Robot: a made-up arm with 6 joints.
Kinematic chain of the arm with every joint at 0, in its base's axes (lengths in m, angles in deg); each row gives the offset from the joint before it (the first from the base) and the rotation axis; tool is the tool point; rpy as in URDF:
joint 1: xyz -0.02 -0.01 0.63 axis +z
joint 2: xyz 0.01 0 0.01 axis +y
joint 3: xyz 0 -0.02 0.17 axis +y
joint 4: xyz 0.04 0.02 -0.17 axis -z
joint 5: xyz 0.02 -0.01 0 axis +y
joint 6: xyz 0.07 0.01 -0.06 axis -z
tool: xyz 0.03 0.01 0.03 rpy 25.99 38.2 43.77
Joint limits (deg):
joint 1: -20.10..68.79
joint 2: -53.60..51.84
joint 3: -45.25..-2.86
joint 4: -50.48..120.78
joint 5: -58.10..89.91
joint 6: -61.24..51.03
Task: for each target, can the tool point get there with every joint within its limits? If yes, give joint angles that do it. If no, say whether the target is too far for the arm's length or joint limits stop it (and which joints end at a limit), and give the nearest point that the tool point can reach.
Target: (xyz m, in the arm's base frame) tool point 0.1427 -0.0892 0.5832
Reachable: yes | joints 7.40 14.58 -17.71 65.57 15.72 16.84
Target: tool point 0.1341 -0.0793 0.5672
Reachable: yes | joints 14.33 27.11 -34.78 101.21 16.85 27.01
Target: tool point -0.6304 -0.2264 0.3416
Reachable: no: too far | nearest point -0.0861 -0.0678 0.5692 | short by 0.611 m
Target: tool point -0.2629 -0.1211 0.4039
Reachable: no: joint limits stop it (at a limit: joint 1, joint 2, joint 3) | nearest point -0.0714 -0.0668 0.5428 | short by 0.243 m
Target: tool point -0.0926 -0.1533 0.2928
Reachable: no: joint limits stop it (at a limit: joint 1, joint 2) | nearest point 0.0068 -0.0860 0.4879 | short by 0.229 m
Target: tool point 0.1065 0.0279 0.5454
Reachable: yes | joints 45.07 13.91 -20.77 104.44 49.40 0.67
